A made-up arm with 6 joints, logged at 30 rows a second.
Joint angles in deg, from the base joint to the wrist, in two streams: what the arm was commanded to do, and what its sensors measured. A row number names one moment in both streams.
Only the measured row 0 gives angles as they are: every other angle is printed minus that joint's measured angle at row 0.
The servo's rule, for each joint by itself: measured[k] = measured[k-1] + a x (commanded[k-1-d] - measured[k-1]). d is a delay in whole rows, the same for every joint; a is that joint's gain. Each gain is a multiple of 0.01, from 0.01 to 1. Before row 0 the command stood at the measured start. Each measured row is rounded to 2 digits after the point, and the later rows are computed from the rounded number. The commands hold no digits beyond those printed.
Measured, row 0:
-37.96, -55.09, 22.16, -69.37, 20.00, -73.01
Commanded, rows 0 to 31:
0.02, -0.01, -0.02, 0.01, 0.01, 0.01
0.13, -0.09, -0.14, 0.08, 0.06, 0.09
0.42, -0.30, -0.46, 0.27, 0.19, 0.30
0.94, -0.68, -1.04, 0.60, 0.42, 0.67
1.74, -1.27, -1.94, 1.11, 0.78, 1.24
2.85, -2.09, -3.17, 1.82, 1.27, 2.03
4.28, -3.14, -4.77, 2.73, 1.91, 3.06
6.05, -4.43, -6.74, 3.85, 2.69, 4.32
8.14, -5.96, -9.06, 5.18, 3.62, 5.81
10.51, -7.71, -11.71, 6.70, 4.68, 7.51
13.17, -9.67, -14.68, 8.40, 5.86, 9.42
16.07, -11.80, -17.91, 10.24, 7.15, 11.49
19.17, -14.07, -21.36, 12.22, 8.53, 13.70
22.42, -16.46, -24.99, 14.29, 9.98, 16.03
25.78, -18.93, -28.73, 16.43, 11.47, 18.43
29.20, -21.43, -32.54, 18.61, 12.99, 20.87
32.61, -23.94, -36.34, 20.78, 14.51, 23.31
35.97, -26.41, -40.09, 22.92, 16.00, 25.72
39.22, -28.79, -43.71, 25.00, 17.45, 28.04
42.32, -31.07, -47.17, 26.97, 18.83, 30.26
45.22, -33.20, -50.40, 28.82, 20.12, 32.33
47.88, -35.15, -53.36, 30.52, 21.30, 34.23
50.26, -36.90, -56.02, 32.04, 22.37, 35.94
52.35, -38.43, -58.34, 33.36, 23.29, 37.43
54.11, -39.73, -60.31, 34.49, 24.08, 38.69
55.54, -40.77, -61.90, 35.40, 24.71, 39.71
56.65, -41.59, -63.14, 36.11, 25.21, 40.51
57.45, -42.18, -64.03, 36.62, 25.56, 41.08
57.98, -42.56, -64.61, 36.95, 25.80, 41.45
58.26, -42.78, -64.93, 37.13, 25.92, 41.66
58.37, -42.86, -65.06, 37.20, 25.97, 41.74
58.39, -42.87, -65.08, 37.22, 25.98, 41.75
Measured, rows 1 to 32:
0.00, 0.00, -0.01, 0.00, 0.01, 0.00
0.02, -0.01, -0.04, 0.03, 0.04, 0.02
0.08, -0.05, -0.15, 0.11, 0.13, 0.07
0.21, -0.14, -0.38, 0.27, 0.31, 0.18
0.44, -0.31, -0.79, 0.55, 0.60, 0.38
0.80, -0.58, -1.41, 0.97, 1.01, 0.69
1.32, -0.96, -2.28, 1.55, 1.56, 1.14
2.03, -1.48, -3.44, 2.31, 2.25, 1.74
2.95, -2.15, -4.90, 3.26, 3.09, 2.51
4.08, -2.98, -6.67, 4.40, 4.06, 3.46
5.44, -3.98, -8.75, 5.72, 5.16, 4.59
7.03, -5.15, -11.13, 7.21, 6.37, 5.90
8.85, -6.49, -13.79, 8.86, 7.69, 7.38
10.89, -7.99, -16.70, 10.65, 9.09, 9.02
13.12, -9.63, -19.83, 12.56, 10.54, 10.81
15.53, -11.40, -23.13, 14.56, 12.03, 12.72
18.09, -13.28, -26.56, 16.61, 13.54, 14.73
20.77, -15.25, -30.08, 18.69, 15.04, 16.82
23.54, -17.28, -33.62, 20.77, 16.51, 18.95
26.36, -19.35, -37.14, 22.82, 17.93, 21.10
29.19, -21.43, -40.59, 24.80, 19.27, 23.23
31.99, -23.49, -43.91, 26.69, 20.51, 25.32
34.73, -25.50, -47.06, 28.46, 21.64, 27.34
37.37, -27.44, -49.99, 30.08, 22.65, 29.26
39.88, -29.28, -52.67, 31.54, 23.52, 31.05
42.23, -31.00, -55.07, 32.81, 24.25, 32.70
44.39, -32.59, -57.17, 33.90, 24.84, 34.18
46.35, -34.03, -58.95, 34.80, 25.28, 35.49
48.09, -35.31, -60.42, 35.51, 25.60, 36.62
49.62, -36.43, -61.59, 36.04, 25.80, 37.58
50.93, -37.39, -62.49, 36.42, 25.90, 38.37
52.05, -38.21, -63.16, 36.68, 25.95, 39.01
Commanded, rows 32 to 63:
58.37, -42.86, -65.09, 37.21, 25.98, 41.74
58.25, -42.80, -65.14, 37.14, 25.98, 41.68
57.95, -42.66, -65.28, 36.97, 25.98, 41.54
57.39, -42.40, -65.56, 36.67, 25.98, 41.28
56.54, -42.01, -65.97, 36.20, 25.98, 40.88
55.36, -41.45, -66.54, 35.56, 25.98, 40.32
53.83, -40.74, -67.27, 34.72, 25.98, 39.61
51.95, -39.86, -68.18, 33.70, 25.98, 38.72
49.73, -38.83, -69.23, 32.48, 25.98, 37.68
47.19, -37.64, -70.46, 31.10, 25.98, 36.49
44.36, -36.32, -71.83, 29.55, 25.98, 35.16
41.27, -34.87, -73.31, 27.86, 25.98, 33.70
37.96, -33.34, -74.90, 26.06, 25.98, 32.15
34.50, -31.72, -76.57, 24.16, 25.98, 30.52
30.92, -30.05, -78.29, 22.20, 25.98, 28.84
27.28, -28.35, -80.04, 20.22, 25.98, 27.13
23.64, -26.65, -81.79, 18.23, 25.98, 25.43
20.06, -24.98, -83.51, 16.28, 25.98, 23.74
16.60, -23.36, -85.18, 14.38, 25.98, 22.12
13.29, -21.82, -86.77, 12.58, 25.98, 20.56
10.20, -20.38, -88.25, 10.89, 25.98, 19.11
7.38, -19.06, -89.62, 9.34, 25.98, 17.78
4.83, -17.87, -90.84, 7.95, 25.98, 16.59
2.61, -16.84, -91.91, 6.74, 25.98, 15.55
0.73, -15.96, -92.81, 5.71, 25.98, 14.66
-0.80, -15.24, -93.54, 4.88, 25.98, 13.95
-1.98, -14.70, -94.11, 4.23, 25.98, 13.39
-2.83, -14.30, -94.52, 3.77, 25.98, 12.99
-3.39, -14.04, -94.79, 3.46, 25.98, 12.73
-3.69, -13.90, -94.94, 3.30, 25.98, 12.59
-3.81, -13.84, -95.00, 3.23, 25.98, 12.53
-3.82, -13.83, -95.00, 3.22, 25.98, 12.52
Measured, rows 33 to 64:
53.00, -38.91, -63.66, 36.85, 25.97, 39.53
53.79, -39.49, -64.04, 36.95, 25.98, 39.94
54.41, -39.97, -64.36, 36.96, 25.98, 40.24
54.86, -40.33, -64.67, 36.86, 25.98, 40.44
55.11, -40.58, -65.01, 36.64, 25.98, 40.52
55.15, -40.71, -65.41, 36.28, 25.98, 40.48
54.95, -40.71, -65.89, 35.77, 25.98, 40.31
54.50, -40.58, -66.49, 35.09, 25.98, 40.01
53.78, -40.32, -67.20, 34.23, 25.98, 39.57
52.79, -39.92, -68.05, 33.20, 25.98, 38.98
51.53, -39.38, -69.03, 32.00, 25.98, 38.25
49.99, -38.70, -70.14, 30.63, 25.98, 37.39
48.19, -37.90, -71.38, 29.12, 25.98, 36.39
46.14, -36.97, -72.73, 27.48, 25.98, 35.27
43.86, -35.93, -74.18, 25.74, 25.98, 34.05
41.37, -34.79, -75.70, 23.92, 25.98, 32.74
38.71, -33.57, -77.28, 22.04, 25.98, 31.35
35.91, -32.28, -78.90, 20.14, 25.98, 29.90
33.01, -30.94, -80.53, 18.24, 25.98, 28.42
30.05, -29.57, -82.15, 16.37, 25.98, 26.93
27.07, -28.19, -83.74, 14.56, 25.98, 25.44
24.12, -26.82, -85.27, 12.84, 25.98, 23.98
21.23, -25.48, -86.72, 11.23, 25.98, 22.58
18.44, -24.18, -88.07, 9.75, 25.98, 21.24
15.78, -22.95, -89.30, 8.42, 25.98, 19.99
13.29, -21.79, -90.40, 7.25, 25.98, 18.84
11.00, -20.73, -91.36, 6.25, 25.98, 17.80
8.93, -19.77, -92.18, 5.43, 25.98, 16.89
7.08, -18.91, -92.86, 4.78, 25.98, 16.10
5.46, -18.16, -93.40, 4.29, 25.98, 15.43
4.07, -17.51, -93.82, 3.94, 25.98, 14.88
2.89, -16.96, -94.13, 3.70, 25.98, 14.43

